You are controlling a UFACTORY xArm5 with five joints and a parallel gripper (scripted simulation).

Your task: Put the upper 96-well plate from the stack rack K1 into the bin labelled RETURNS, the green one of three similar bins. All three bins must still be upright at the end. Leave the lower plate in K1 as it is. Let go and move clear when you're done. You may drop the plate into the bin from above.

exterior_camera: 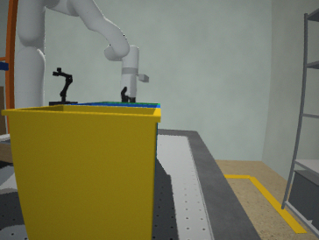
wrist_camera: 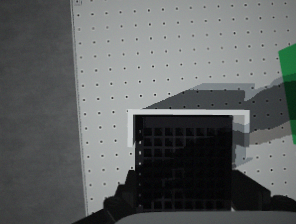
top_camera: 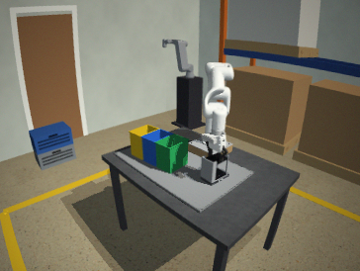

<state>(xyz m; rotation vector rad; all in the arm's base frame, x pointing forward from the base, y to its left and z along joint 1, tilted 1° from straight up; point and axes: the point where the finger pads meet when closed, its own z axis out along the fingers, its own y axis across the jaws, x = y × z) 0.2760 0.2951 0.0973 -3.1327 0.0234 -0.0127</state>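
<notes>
The green bin is 10 cm ahead of my hand, 28 cm to the right of it and 6 cm below it. Also, from my hand: yellow bin: 14 cm ahead, 54 cm to the right, 6 cm below; then blue bin: 12 cm ahead, 41 cm to the right, 6 cm below; then black 96-well plate: 1 cm below.
</notes>
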